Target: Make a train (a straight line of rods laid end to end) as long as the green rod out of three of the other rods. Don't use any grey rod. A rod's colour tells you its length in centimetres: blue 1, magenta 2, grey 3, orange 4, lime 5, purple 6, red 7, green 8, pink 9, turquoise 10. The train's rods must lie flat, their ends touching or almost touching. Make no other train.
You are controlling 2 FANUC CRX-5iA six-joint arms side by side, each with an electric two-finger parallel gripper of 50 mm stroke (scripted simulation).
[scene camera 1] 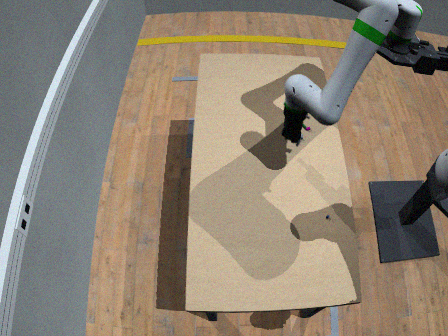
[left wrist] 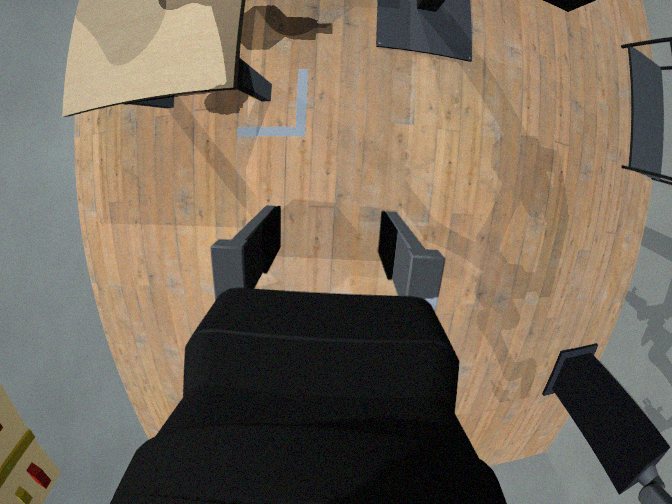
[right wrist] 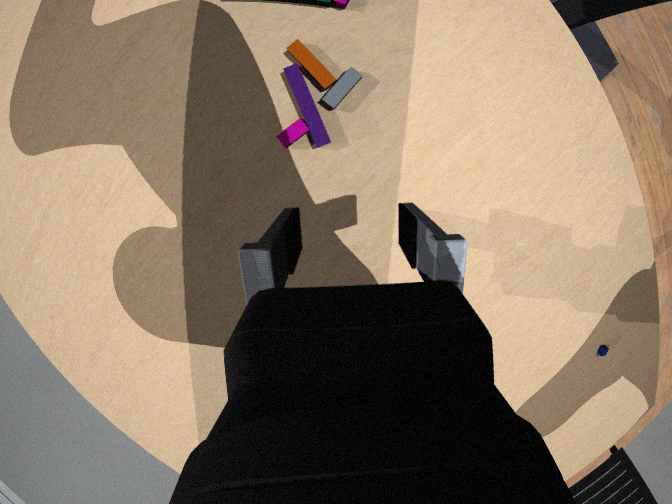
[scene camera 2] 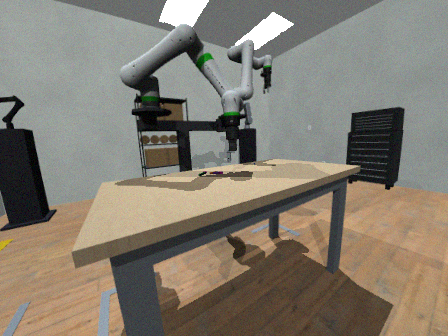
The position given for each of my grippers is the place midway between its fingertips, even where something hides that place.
I see my left gripper [left wrist: 330, 229], my right gripper [right wrist: 349, 225], a purple rod [right wrist: 295, 78], an orange rod [right wrist: 307, 60] and a grey rod [right wrist: 351, 77].
The left wrist view does not show the purple rod: it is out of frame. The left wrist view misses the orange rod: it is out of frame.
